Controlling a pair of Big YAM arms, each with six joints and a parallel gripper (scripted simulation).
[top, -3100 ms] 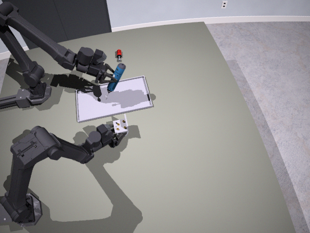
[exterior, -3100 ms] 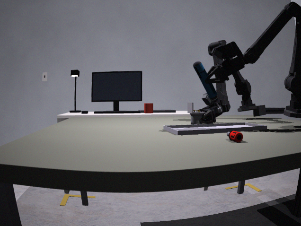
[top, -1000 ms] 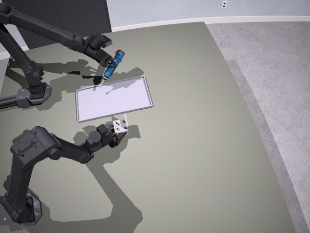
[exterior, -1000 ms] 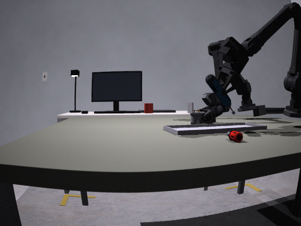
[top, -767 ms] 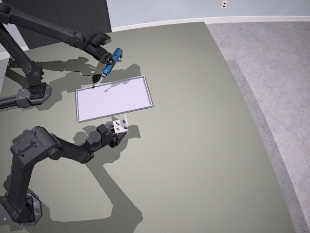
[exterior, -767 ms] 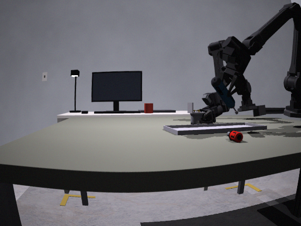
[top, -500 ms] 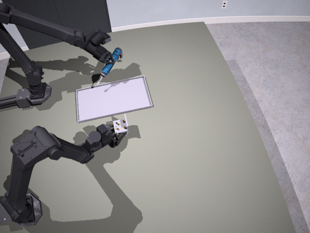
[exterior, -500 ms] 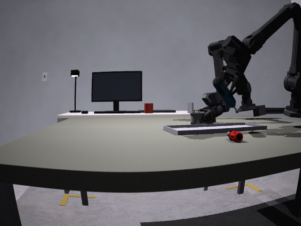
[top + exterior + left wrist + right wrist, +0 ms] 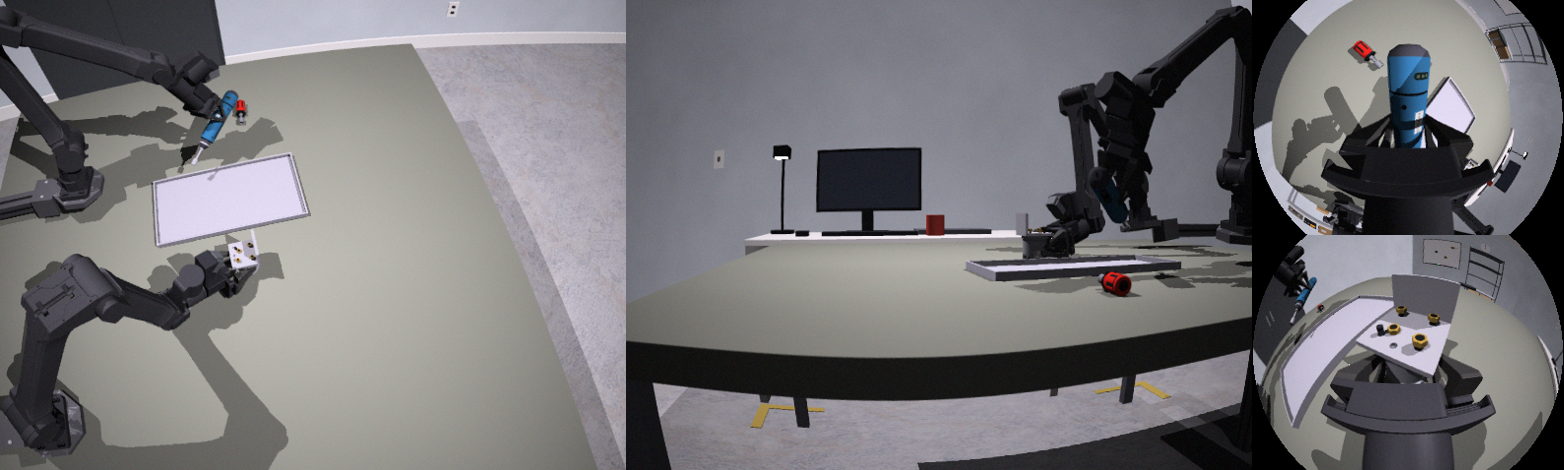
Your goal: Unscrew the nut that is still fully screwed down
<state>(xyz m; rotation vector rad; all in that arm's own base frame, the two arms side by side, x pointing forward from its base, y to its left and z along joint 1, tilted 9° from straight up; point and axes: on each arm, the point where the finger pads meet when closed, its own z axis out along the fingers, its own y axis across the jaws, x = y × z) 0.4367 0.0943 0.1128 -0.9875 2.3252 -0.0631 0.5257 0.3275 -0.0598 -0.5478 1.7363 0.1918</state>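
Right now my right hand is 50 mm below the bracket. Round my right hand: socket tip 120 mm behind, 300 mm to the left, 70 mm above; then short red-handled tool 10 mm ahead, 540 mm to the left, 10 mm below; then shallow white tray 50 mm behind, 210 mm to the left, 20 mm below.
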